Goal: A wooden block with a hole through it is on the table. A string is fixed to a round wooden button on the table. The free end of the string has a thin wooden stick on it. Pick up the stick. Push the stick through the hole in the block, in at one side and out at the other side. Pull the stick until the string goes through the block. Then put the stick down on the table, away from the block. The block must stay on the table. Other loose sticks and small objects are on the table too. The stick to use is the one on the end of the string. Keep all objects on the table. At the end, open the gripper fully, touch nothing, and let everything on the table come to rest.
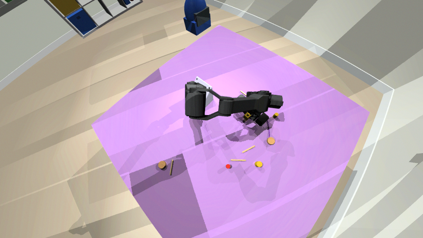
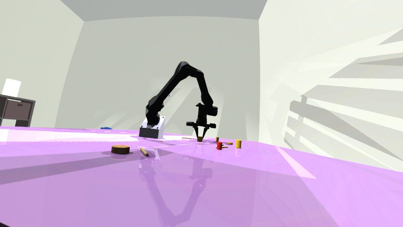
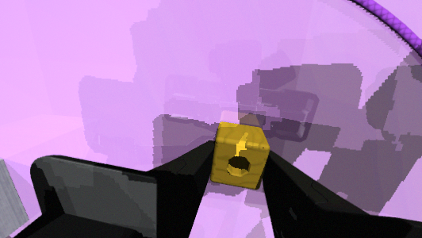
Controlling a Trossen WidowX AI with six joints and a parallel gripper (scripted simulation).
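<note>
Right now my gripper tip is 70 mm past the thin stick, 120 mm to the right of it and 10 mm above it. Round my gripper tip: yellow wooden block: right at my gripper tip; then red piece: 70 mm ahead, 290 mm to the right.
</note>
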